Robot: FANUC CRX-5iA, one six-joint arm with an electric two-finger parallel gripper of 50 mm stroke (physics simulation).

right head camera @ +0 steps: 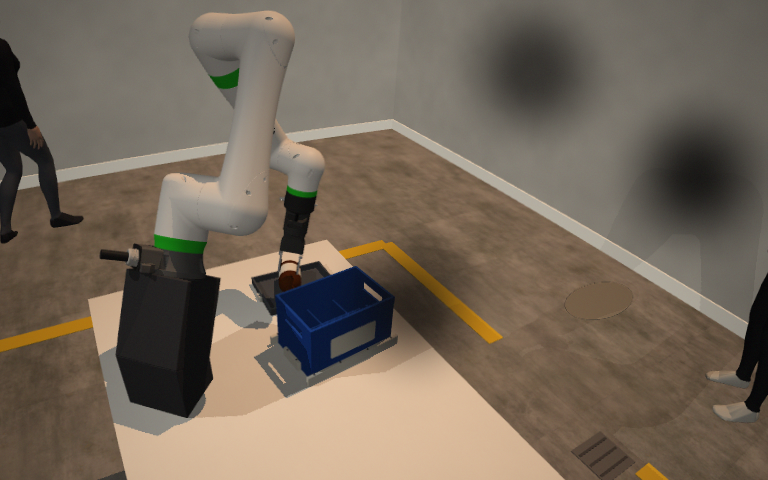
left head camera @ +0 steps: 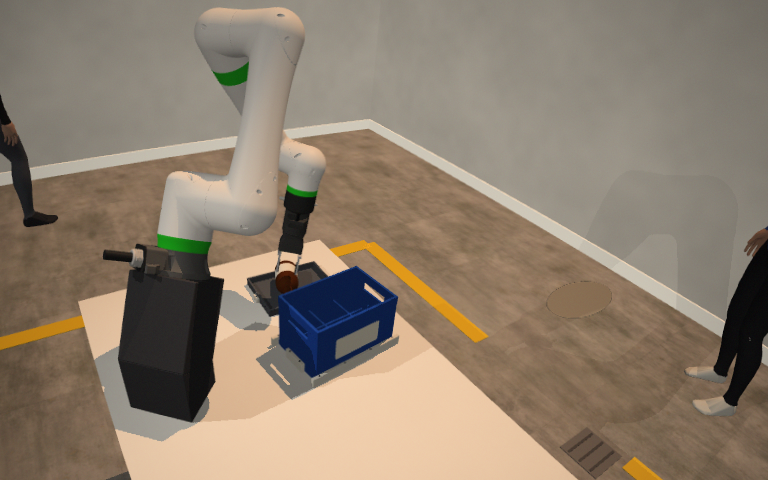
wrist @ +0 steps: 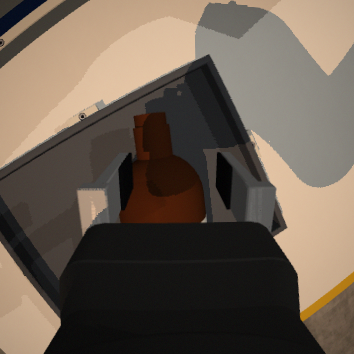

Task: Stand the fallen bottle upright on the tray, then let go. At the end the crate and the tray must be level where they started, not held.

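Where they show: gripper, fingertip midpoint: [right head camera: 288, 271] [left head camera: 286, 271] [wrist: 174, 169]; arm's base, link origin: [right head camera: 175, 273] [left head camera: 179, 274].
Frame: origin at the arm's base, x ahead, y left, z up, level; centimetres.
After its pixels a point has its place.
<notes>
The brown bottle [left head camera: 287, 281] {x 36.9, y 15.6, z -23.6 cm} [right head camera: 289, 280] {x 36.9, y 15.7, z -23.5 cm} [wrist: 160, 210] {x 38.4, y 18.0, z -22.5 cm} lies over on the tray, its neck end towards the head cameras. The dark tray [left head camera: 308, 275] {x 48.8, y 23.4, z -29.8 cm} [right head camera: 314, 275] {x 49.2, y 23.0, z -29.8 cm} [wrist: 50, 190] {x 46.7, y 13.0, z -29.8 cm} looks level on the table. My gripper [left head camera: 287, 271] {x 36.3, y 15.3, z -19.5 cm} [right head camera: 289, 270] {x 36.3, y 15.3, z -19.5 cm} [wrist: 174, 169] {x 36.3, y 15.3, z -19.5 cm} is open, with one finger on each side of the bottle's body, and holds nothing. In the wrist view the left finger is close to the bottle and a gap shows at the right one. The gripper body hides the bottle's lower end there. The blue crate [left head camera: 300, 345] {x 26.2, y -13.8, z -22.7 cm} [right head camera: 297, 342] {x 26.3, y -14.3, z -21.6 cm} [wrist: 20, 15] {x 40.3, y -1.3, z -27.2 cm} stands level beside the tray.
The crate sits within a low pale frame [left head camera: 355, 362] {x 39.6, y -21.2, z -28.9 cm} [right head camera: 353, 360] {x 40.1, y -21.1, z -28.6 cm} on the pale table [left head camera: 396, 418] {x 38.6, y -42.2, z -30.4 cm} [right head camera: 390, 418] {x 38.9, y -42.4, z -30.4 cm}. The crate's wall rises close to the tray and partly hides it in both head views. The arm's dark pedestal [left head camera: 158, 339] {x -9.2, y -11.5, z -8.1 cm} [right head camera: 152, 339] {x -9.6, y -11.7, z -8.7 cm} stands left of them.
</notes>
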